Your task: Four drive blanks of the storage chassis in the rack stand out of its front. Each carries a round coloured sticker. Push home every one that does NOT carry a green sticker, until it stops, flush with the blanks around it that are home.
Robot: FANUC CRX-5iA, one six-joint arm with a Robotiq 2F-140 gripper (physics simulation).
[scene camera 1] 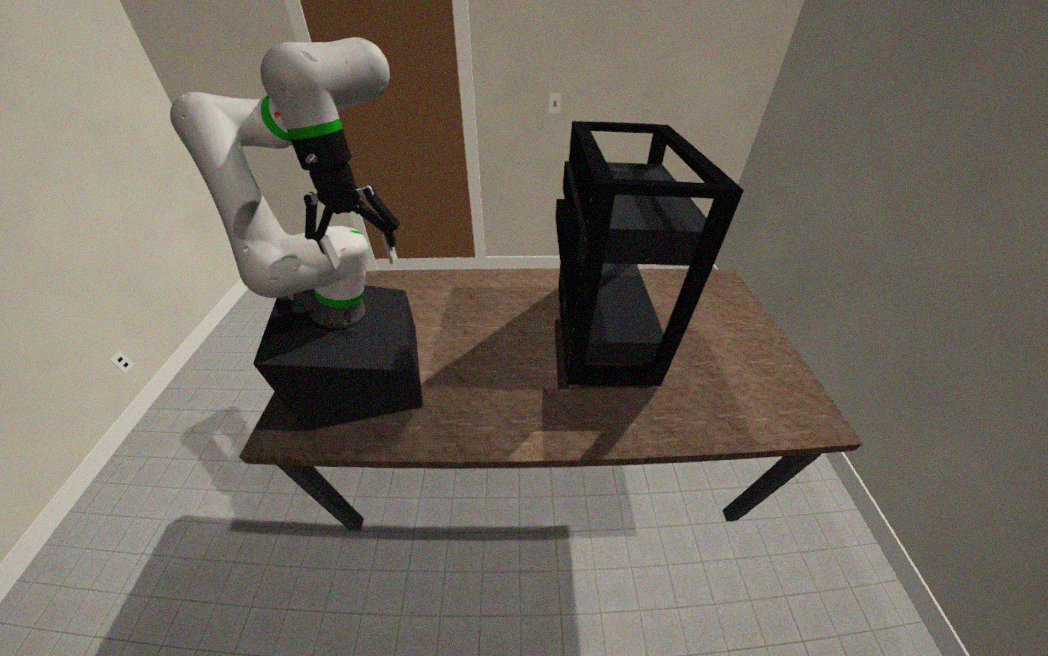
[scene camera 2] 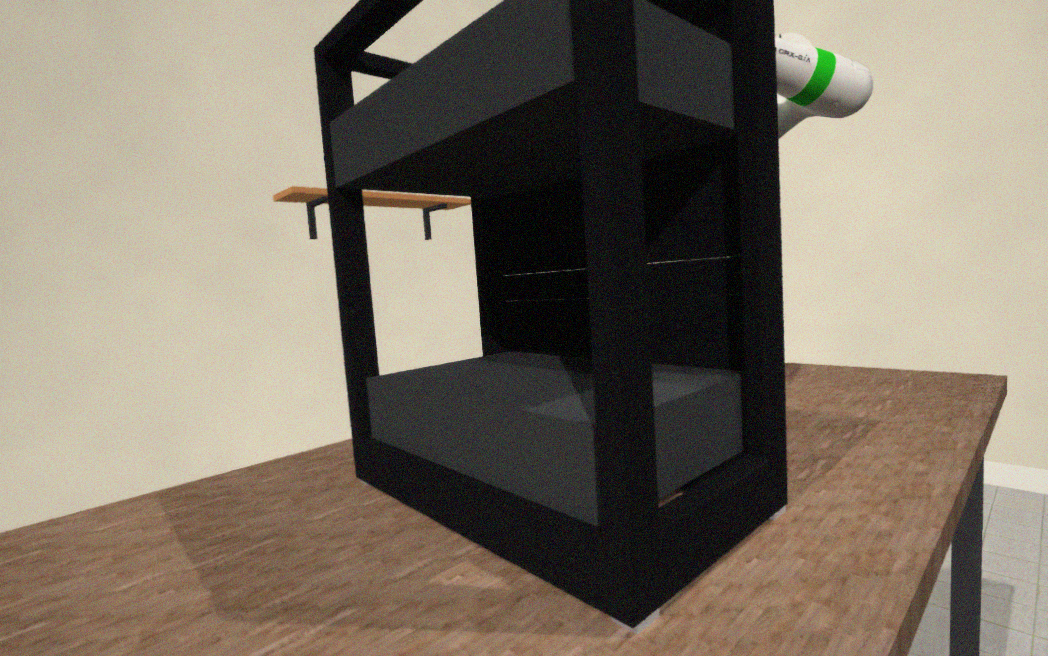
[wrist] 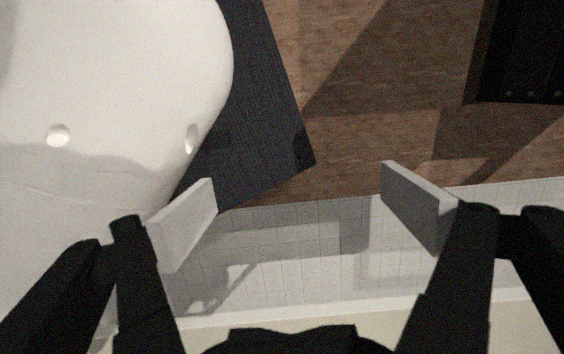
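Where they show: gripper, fingertip midpoint: (scene camera 1: 364, 263) (wrist: 294, 187); arm's base at its link origin: (scene camera 1: 337, 311).
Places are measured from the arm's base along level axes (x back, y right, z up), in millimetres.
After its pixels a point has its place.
Note:
The black rack (scene camera 1: 698, 286) {x -945, y 22, z 153 mm} (scene camera 2: 616, 309) {x -936, y -481, z 20 mm} stands on the table, its front turned toward the arm. A dark grey chassis body (scene camera 1: 653, 246) {x -821, y -2, z 238 mm} (scene camera 2: 464, 92) {x -943, y -318, z 223 mm} sits high in it and another (scene camera 1: 622, 309) {x -833, y -154, z -77 mm} (scene camera 2: 479, 456) {x -930, y -275, z -138 mm} sits low. Its front shows edge-on in scene camera 1, and a dark part of the rack (wrist: 492, 65) {x -664, y -43, z -204 mm} shows at the wrist view's top right. The drive blanks and their stickers cannot be made out in any view. My gripper (scene camera 1: 361, 253) {x -177, y 69, z 211 mm} (wrist: 294, 187) {x -177, y 69, z 211 mm} is open and empty, pointing down beside the arm's base, well apart from the rack and higher than the table.
The arm's base stands on a dark pedestal block (scene camera 1: 340, 386) {x -73, y 203, z -76 mm} (wrist: 265, 100) {x -145, y 15, z -49 mm} at the left of the wooden table (scene camera 1: 479, 433) {x -423, y 215, z -236 mm} (scene camera 2: 255, 541) {x -1118, y -71, z -236 mm} (wrist: 345, 150) {x -351, y 158, z -236 mm}. The arm's white lower links (scene camera 1: 286, 259) {x -33, y 122, z 252 mm} (wrist: 110, 75) {x -78, y -10, z 238 mm} are close beside the gripper. A wooden wall shelf (scene camera 2: 417, 199) shows behind the rack in scene camera 2.

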